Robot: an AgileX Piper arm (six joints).
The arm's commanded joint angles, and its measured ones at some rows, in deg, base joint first. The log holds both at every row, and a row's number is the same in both.
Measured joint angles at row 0:
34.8, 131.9, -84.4, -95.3, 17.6, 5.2
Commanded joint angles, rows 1 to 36:
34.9, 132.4, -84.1, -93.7, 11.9, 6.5
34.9, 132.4, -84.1, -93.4, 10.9, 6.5
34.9, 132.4, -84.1, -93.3, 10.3, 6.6
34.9, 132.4, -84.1, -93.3, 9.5, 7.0
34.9, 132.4, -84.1, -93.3, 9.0, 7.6
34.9, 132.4, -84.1, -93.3, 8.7, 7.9
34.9, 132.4, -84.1, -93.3, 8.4, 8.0
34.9, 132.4, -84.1, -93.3, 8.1, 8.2
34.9, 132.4, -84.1, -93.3, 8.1, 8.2
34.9, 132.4, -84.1, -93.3, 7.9, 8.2
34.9, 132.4, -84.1, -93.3, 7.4, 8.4
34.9, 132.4, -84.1, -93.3, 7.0, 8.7
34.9, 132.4, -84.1, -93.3, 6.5, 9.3
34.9, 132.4, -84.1, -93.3, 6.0, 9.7
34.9, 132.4, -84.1, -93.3, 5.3, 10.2
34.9, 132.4, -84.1, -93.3, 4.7, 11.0
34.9, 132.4, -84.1, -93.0, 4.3, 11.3
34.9, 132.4, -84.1, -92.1, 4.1, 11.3
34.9, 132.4, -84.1, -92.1, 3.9, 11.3
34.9, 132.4, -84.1, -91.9, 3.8, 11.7
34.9, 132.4, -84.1, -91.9, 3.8, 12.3
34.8, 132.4, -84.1, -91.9, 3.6, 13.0
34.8, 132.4, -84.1, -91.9, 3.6, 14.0
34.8, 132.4, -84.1, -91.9, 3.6, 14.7
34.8, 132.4, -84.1, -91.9, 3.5, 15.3
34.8, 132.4, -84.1, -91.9, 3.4, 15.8
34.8, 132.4, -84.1, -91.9, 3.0, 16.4
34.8, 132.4, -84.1, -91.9, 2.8, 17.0
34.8, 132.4, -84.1, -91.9, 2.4, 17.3
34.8, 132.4, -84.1, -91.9, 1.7, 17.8
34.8, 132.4, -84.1, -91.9, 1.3, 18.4
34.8, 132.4, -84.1, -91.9, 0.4, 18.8
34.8, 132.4, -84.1, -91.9, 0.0, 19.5
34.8, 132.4, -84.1, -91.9, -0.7, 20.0
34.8, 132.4, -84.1, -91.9, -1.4, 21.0
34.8, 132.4, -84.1, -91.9, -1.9, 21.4
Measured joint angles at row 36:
34.4, 131.6, -84.8, -93.0, 4.2, 18.3
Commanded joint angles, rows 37 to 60:
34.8, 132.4, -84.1, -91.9, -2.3, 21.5
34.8, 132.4, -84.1, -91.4, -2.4, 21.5
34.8, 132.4, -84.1, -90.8, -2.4, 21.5
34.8, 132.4, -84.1, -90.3, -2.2, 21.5
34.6, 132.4, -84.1, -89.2, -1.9, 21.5
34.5, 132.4, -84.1, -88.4, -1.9, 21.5
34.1, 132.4, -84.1, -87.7, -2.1, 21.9
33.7, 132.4, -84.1, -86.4, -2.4, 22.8
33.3, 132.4, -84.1, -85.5, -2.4, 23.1
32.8, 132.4, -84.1, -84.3, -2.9, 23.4
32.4, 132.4, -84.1, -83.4, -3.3, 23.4
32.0, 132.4, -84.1, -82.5, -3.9, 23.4
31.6, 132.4, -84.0, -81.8, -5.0, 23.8
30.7, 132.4, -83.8, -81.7, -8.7, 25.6
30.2, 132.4, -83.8, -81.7, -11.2, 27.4
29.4, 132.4, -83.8, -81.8, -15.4, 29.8
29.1, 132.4, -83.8, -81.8, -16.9, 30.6
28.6, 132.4, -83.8, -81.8, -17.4, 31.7
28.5, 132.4, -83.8, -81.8, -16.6, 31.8
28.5, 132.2, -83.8, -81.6, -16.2, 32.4
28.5, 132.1, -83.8, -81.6, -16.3, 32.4
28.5, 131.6, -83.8, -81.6, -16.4, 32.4
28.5, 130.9, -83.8, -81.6, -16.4, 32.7
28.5, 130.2, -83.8, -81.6, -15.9, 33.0
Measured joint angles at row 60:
28.4, 132.0, -84.2, -81.9, -13.9, 31.7
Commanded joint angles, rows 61 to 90:
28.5, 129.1, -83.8, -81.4, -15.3, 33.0
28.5, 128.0, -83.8, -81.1, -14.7, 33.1
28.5, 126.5, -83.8, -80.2, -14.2, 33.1
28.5, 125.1, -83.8, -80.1, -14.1, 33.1
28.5, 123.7, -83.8, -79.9, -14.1, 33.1
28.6, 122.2, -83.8, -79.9, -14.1, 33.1
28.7, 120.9, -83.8, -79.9, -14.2, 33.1
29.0, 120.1, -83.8, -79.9, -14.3, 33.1
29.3, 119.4, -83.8, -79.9, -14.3, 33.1
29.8, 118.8, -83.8, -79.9, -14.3, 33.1
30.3, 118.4, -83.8, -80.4, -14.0, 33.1
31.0, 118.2, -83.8, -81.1, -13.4, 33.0
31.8, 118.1, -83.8, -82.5, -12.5, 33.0
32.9, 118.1, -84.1, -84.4, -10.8, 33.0
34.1, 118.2, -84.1, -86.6, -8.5, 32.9
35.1, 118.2, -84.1, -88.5, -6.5, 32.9
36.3, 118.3, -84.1, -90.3, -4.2, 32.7
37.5, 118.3, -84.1, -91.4, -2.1, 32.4
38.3, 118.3, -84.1, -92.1, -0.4, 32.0
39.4, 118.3, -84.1, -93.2, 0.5, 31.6
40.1, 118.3, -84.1, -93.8, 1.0, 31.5
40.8, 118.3, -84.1, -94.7, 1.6, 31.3
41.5, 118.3, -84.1, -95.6, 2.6, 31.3
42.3, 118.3, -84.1, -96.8, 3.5, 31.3
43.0, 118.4, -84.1, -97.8, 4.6, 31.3
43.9, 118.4, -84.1, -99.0, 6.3, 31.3
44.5, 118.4, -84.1, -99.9, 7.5, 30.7
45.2, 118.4, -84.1, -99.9, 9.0, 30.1
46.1, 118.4, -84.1, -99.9, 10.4, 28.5
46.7, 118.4, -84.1, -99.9, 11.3, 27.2
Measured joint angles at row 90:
44.4, 118.7, -83.9, -98.5, 6.3, 31.0
